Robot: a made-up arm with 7 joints. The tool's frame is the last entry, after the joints. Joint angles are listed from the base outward.
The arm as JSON. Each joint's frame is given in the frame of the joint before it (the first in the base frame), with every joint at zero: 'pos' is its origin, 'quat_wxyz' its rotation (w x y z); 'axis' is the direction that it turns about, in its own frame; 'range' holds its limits. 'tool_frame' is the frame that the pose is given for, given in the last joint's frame.
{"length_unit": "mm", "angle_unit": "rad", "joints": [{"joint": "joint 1", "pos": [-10.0, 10.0, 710.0], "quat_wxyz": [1.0, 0.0, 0.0, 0.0], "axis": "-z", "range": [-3.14, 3.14]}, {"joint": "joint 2", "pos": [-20.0, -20.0, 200.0], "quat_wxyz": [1.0, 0.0, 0.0, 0.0], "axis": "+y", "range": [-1.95, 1.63]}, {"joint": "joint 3", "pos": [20.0, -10.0, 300.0], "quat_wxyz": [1.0, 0.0, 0.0, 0.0], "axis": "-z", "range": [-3.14, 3.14]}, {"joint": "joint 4", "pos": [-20.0, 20.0, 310.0], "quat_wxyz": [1.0, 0.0, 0.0, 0.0], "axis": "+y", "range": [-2.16, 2.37]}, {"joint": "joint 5", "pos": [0.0, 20.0, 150.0], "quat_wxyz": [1.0, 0.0, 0.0, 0.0], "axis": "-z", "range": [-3.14, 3.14]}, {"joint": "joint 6", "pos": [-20.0, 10.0, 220.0], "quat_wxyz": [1.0, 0.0, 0.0, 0.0], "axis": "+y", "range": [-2.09, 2.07]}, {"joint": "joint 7", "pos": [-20.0, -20.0, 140.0], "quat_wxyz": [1.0, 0.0, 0.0, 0.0], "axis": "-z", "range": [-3.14, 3.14]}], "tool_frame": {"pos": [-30.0, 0.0, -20.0], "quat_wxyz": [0.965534, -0.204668, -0.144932, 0.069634]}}
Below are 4 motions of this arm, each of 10 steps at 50 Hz.
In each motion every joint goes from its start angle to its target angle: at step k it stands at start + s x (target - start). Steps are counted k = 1, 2, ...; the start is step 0. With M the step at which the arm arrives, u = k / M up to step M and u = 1 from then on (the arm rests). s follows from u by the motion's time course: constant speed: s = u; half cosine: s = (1 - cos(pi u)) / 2; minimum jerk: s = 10 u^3 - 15 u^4 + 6 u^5.
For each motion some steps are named. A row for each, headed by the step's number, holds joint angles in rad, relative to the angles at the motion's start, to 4 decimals.
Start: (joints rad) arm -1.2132 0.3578 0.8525 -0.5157 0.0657 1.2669 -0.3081
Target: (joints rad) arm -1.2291 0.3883 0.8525 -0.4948 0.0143 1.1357 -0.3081
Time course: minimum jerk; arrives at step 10
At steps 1, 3, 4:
1: -0.0001 0.0003 0.0000 0.0002 -0.0004 -0.0011 0.0000
3: -0.0026 0.0050 0.0000 0.0034 -0.0084 -0.0214 0.0000
4: -0.0050 0.0097 0.0000 0.0066 -0.0163 -0.0416 0.0000

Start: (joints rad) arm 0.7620 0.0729 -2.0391 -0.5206 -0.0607 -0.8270 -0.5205
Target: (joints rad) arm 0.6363 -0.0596 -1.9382 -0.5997 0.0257 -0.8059 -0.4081
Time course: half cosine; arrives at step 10
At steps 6, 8, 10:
6: -0.0823 -0.0867 0.0660 -0.0518 0.0565 0.0138 0.0736
8: -0.1137 -0.1198 0.0913 -0.0715 0.0781 0.0191 0.1017
10: -0.1257 -0.1325 0.1009 -0.0791 0.0864 0.0211 0.1124

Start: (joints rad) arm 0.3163 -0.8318 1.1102 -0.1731 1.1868 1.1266 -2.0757
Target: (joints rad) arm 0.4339 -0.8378 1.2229 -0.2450 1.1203 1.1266 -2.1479
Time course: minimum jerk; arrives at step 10
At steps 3, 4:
3: 0.0192 -0.0010 0.0184 -0.0117 -0.0108 0.0000 -0.0118
4: 0.0373 -0.0019 0.0358 -0.0228 -0.0211 0.0000 -0.0229

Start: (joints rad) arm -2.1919 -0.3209 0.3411 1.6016 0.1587 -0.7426 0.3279
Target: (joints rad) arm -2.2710 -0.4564 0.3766 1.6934 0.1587 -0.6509 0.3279
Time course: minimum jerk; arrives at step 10
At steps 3, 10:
3: -0.0129 -0.0221 0.0058 0.0150 0.0000 0.0150 0.0000
10: -0.0791 -0.1355 0.0355 0.0918 0.0000 0.0917 0.0000

